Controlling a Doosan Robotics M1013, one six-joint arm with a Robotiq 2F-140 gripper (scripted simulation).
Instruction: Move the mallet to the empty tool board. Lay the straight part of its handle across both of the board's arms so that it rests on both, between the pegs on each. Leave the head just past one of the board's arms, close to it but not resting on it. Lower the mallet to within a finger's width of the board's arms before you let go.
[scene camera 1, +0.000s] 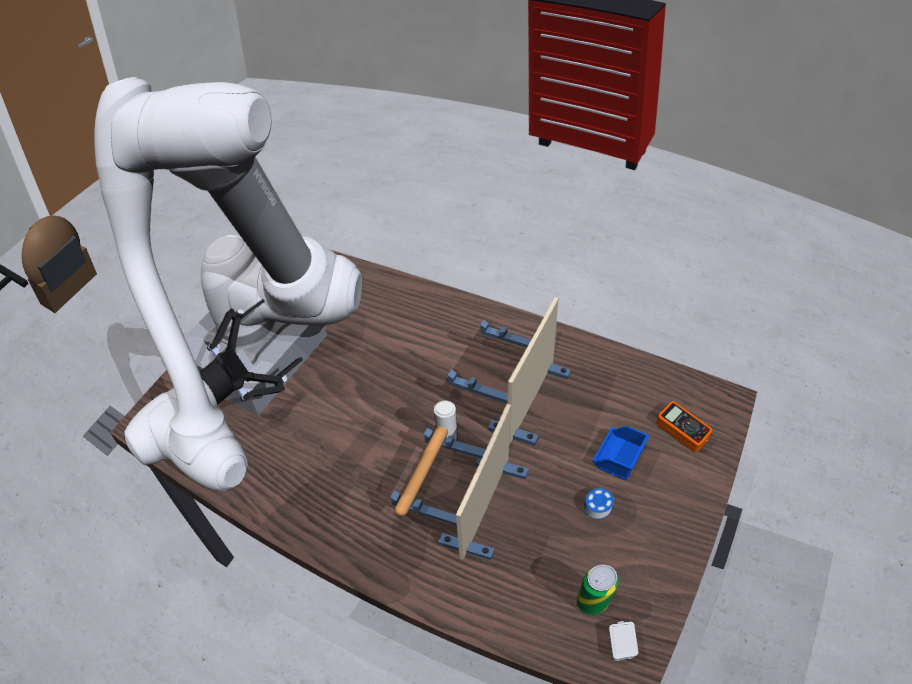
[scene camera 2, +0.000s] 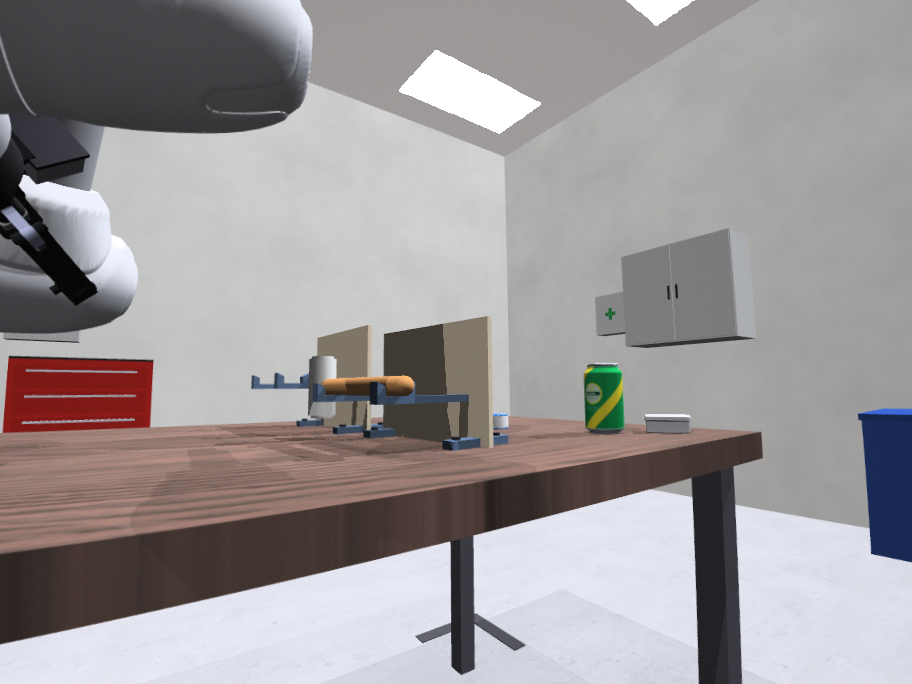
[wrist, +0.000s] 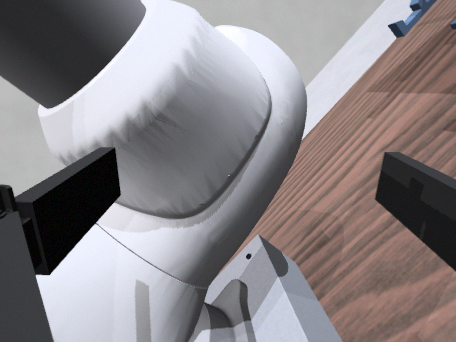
In view: the gripper (scene camera 2: 38, 246), a mallet (scene camera 2: 322, 369), a blue bin (scene camera 1: 623, 444), a small white box (scene camera 2: 655, 423) and a tool board (scene camera 2: 452, 362).
The mallet is seen too in scene camera 1 (scene camera 1: 445, 412). The gripper is seen too in scene camera 1 (scene camera 1: 280, 330) and in the wrist view (wrist: 248, 174). The wrist view misses the mallet: it is out of frame. The wrist view does not show the blue bin: it is out of frame.
